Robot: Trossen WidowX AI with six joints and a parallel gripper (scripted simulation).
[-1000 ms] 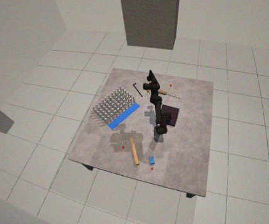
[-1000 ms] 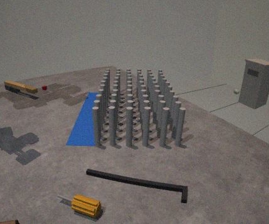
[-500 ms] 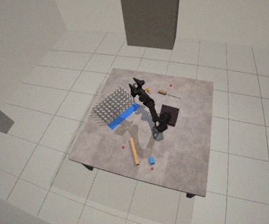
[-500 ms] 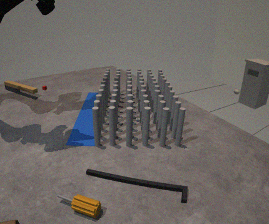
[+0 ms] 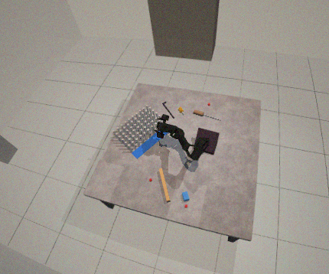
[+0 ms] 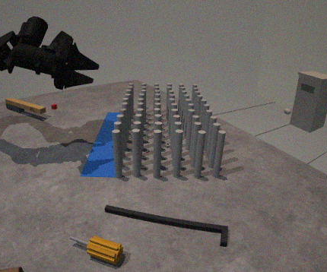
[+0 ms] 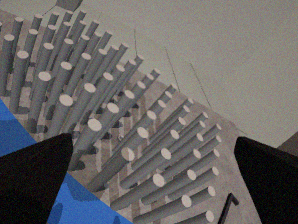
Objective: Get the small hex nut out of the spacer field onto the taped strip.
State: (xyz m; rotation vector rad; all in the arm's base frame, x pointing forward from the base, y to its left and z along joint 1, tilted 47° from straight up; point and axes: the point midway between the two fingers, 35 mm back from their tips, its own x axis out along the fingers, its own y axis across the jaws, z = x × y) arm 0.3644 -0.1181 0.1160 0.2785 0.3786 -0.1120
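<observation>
Right now the brown-handled tool is 40 cm behind my gripper tip, 32 cm to the right of it and 19 cm below it. From my gripper tip the other things lie so: blue taped strip (20 cm below, 5 cm to the left, 5 cm ahead); blue block (47 cm to the left, 35 cm behind, 18 cm below); screwdriver (34 cm to the right, 18 cm below, 13 cm behind).
</observation>
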